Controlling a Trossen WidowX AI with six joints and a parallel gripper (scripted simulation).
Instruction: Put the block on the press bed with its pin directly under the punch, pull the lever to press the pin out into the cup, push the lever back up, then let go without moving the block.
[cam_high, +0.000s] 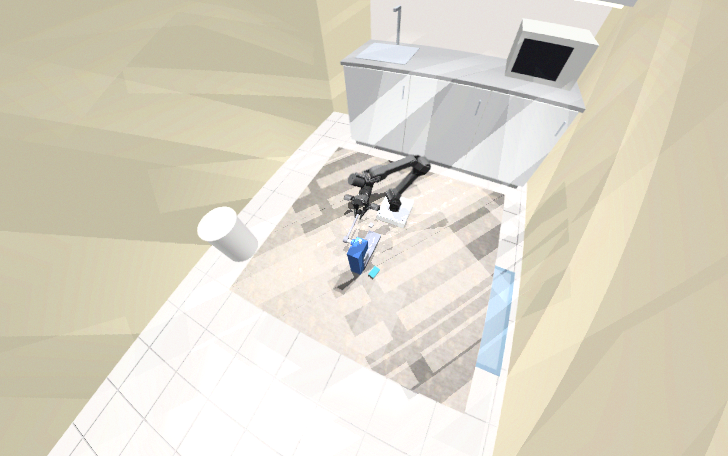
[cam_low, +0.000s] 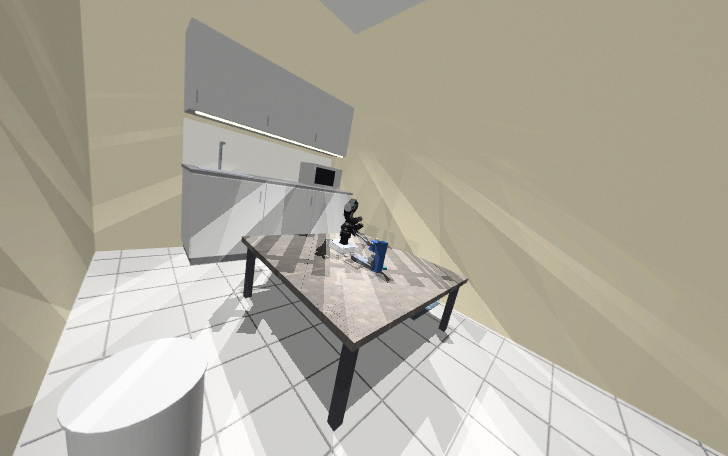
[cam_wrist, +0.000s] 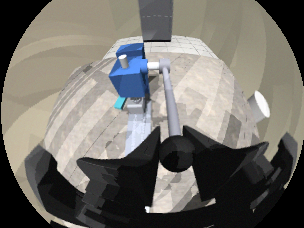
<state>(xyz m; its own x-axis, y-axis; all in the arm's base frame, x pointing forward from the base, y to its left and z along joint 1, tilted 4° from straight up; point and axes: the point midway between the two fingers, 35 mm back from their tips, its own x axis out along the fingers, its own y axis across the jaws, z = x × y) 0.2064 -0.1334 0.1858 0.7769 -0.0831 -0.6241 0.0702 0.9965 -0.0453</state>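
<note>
My gripper tip is 5 cm short of the grey lever, 1 cm to the right of it and 1 cm below it. Round my gripper tip: round pin (13 cm ahead, 7 cm to the left, 14 cm below); small cup (18 cm ahead, 15 cm to the left, 19 cm below).
</note>
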